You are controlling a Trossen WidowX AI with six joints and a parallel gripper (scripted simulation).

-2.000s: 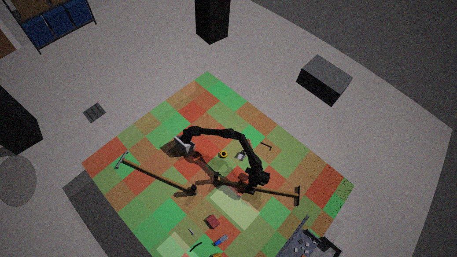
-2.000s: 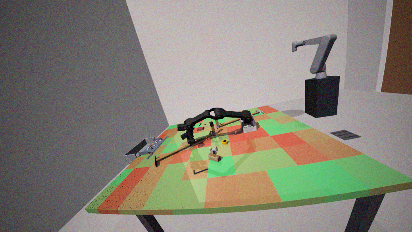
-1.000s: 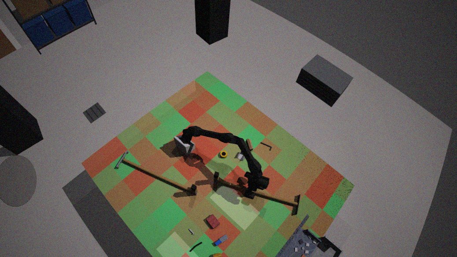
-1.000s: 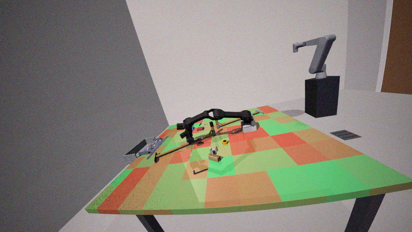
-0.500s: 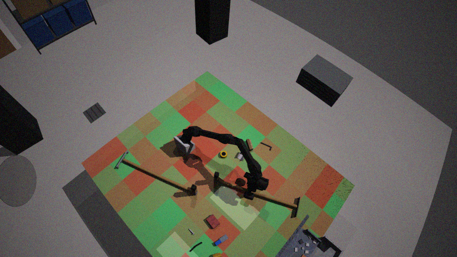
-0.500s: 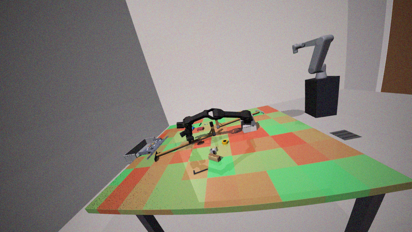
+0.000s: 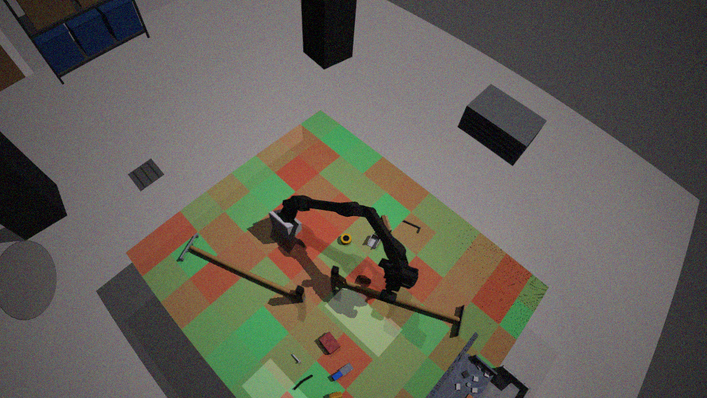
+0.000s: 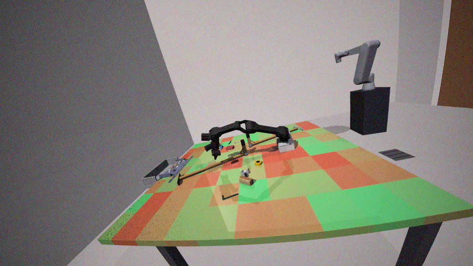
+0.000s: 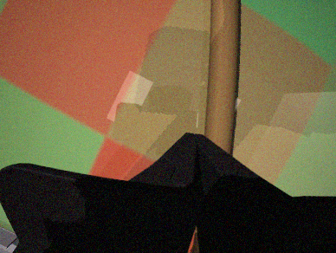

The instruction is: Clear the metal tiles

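My gripper tip is now 30 mm short of the long scraper, 20 mm to the left of it and 10 mm above it. The rest, counted from my gripper tip: wooden block 270 mm behind, 200 mm to the left, 60 mm below; yellow tape roll 330 mm behind, 70 mm below; red block 10 mm behind, 350 mm to the right, 60 mm below.
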